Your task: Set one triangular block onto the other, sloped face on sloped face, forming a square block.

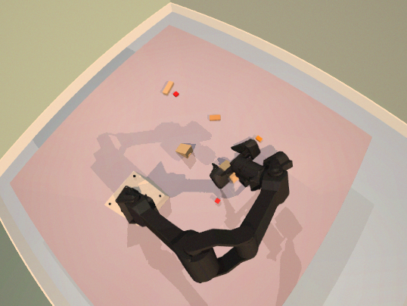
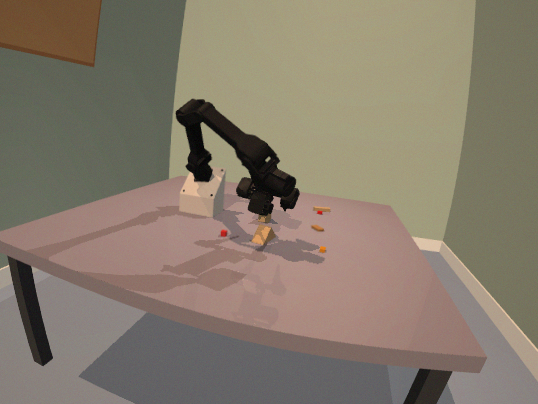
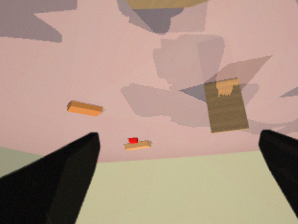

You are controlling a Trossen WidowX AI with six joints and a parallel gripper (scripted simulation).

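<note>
My gripper tip is now 4 cm past the pale wooden triangular block, 14 cm to the right of it and 8 cm above it. Also, from my gripper tip: brown flat piece 16 cm ahead, 14 cm to the left, 9 cm below; then orange cube 18 cm ahead, 8 cm to the right, 9 cm below; then tan bar 18 cm ahead, 42 cm to the left, 9 cm below.
</note>
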